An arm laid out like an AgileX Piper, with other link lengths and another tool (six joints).
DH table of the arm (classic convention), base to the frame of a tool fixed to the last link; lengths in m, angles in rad. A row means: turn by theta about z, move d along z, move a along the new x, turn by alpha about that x. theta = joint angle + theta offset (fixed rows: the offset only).
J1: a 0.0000  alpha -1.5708  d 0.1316  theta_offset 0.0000
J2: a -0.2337  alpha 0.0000  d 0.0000  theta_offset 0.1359
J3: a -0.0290  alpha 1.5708  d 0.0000  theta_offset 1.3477
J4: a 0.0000  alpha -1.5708  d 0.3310  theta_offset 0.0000
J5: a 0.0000  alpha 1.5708  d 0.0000  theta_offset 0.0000
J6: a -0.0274  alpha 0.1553  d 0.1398  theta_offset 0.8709
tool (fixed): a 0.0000  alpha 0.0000  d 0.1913  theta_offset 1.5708
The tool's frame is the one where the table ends.
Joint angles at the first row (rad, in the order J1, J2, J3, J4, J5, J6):
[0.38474, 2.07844, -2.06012, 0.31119, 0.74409, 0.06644]
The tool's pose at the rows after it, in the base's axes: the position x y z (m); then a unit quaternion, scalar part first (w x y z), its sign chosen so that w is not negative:
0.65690, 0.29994, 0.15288, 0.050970, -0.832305, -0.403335, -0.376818
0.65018, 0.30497, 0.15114, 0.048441, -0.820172, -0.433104, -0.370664
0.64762, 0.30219, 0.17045, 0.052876, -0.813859, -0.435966, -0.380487
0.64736, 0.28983, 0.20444, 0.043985, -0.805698, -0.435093, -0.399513
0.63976, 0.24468, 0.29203, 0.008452, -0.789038, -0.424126, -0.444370
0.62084, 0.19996, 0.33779, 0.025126, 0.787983, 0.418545, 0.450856
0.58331, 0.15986, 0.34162, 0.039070, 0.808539, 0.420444, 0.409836
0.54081, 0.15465, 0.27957, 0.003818, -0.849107, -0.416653, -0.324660
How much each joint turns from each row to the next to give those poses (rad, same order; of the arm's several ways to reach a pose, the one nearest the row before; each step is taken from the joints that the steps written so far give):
[0.00000, 0.00781, 0.00005, -0.00092, -0.00003, -0.03407]
[-0.00195, -0.00260, -0.00004, 0.03234, 0.02961, -0.08020]
[-0.01340, -0.03093, 0.00216, 0.03017, 0.01588, -0.02988]
[-0.01786, -0.05243, 0.00096, 0.00118, 0.01353, -0.01682]
[-0.05260, -0.14251, 0.00006, -0.02878, 0.04235, -0.01631]
[-0.04762, -0.10118, -0.00437, -0.04553, 0.08327, 0.00002]
[-0.04390, -0.08413, 0.00575, -0.03929, 0.16313, 0.01843]
[-0.01063, -0.03796, 0.09442, 0.01517, 0.13506, 0.06360]

